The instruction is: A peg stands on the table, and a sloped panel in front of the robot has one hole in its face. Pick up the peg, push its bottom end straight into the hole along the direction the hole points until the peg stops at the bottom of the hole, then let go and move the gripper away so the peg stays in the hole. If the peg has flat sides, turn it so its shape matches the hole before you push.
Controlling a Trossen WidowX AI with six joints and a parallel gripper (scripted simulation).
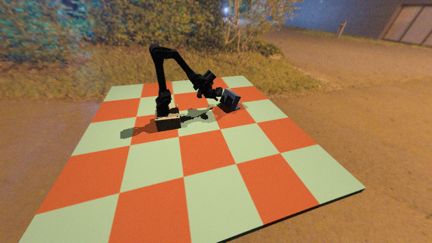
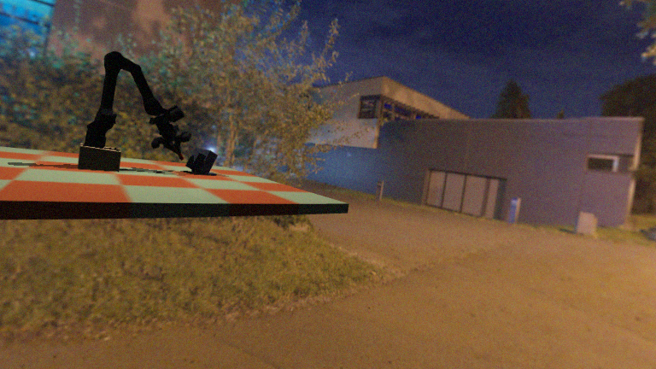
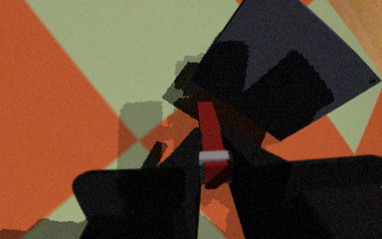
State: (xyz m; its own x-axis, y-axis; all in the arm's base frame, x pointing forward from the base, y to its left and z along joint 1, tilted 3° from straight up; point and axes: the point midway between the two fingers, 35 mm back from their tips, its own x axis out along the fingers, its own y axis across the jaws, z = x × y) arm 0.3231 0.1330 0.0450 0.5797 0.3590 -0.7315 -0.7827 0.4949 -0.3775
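Right now the dark sloped panel is 12 cm ahead of my gripper tip, 2 cm below it and 1 cm to the left of it. From my gripper tip the other things lie so: peg 1 cm to the right, 1 cm behind, 1 cm above.
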